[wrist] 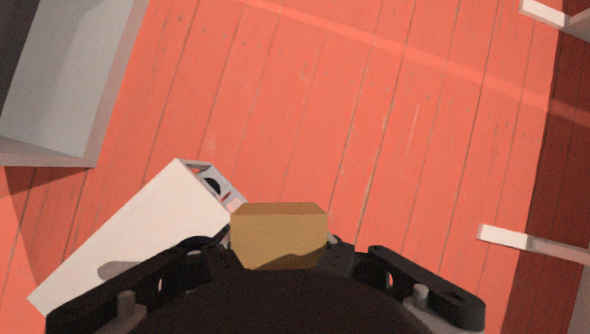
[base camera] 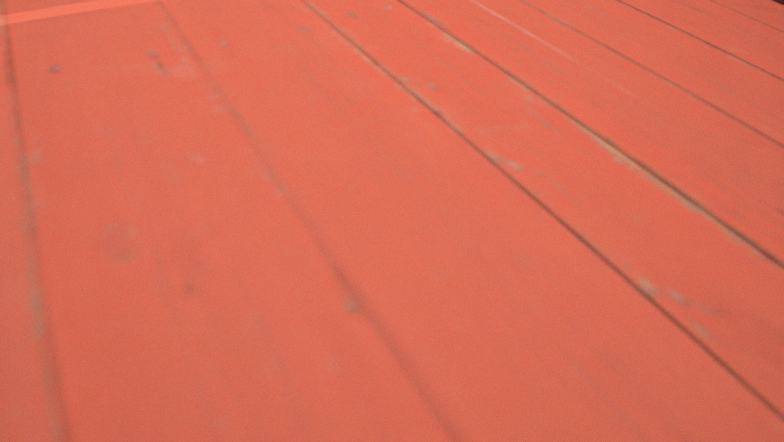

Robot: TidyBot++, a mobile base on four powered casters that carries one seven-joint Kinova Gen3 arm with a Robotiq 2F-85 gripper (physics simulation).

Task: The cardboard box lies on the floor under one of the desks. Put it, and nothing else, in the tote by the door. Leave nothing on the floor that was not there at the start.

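Frame: origin at the arm's base, x down, y right, z back, level; millimetres.
Seen in the pictures: gripper, fingertip midpoint: (wrist: 279,241).
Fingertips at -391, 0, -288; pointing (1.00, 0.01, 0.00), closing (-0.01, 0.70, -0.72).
Observation:
A point is followed by its place in that frame, as x, y, z.
The cardboard box (wrist: 279,240) @(-426, -9, -296), a small tan-brown block, is held between the two black fingers at the bottom middle of the wrist view. My gripper (wrist: 279,241) @(-391, 0, -288) is shut on it, with a finger against each side. The box is up off the floor, above the level of the white base. The gripper does not show in the base camera view. The tote by the door does not show in either view.
The robot's white base (wrist: 135,225) @(14, -191, 46) is at the lower left of the wrist view. A grey piece of furniture (wrist: 65,80) @(320, -902, 57) stands at the upper left. White bars (wrist: 505,236) @(371, 989, -930) reach in at the right, beside a dark shadow. The red plank floor (base camera: 384,219) @(396, 20, -439) (wrist: 300,110) @(397, -171, -589) shows in both views.

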